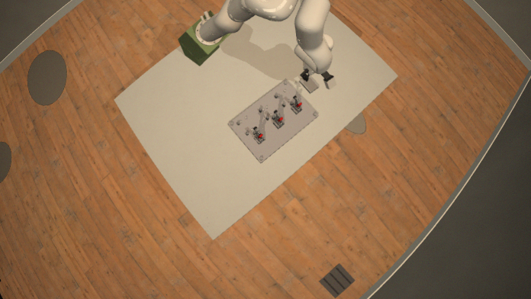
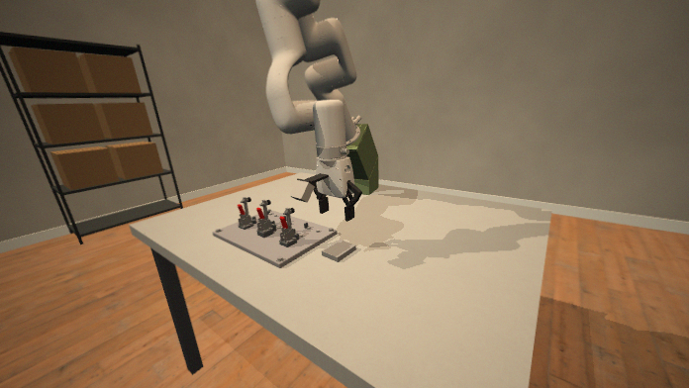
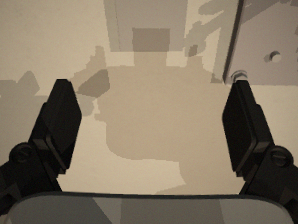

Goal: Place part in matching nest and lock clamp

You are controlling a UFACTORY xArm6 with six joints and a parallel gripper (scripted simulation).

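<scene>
My hand is 12 cm above the grey part. Also, from my hand: grey fixture plate 24 cm to the right, 12 cm below, 9 cm ahead.
</scene>
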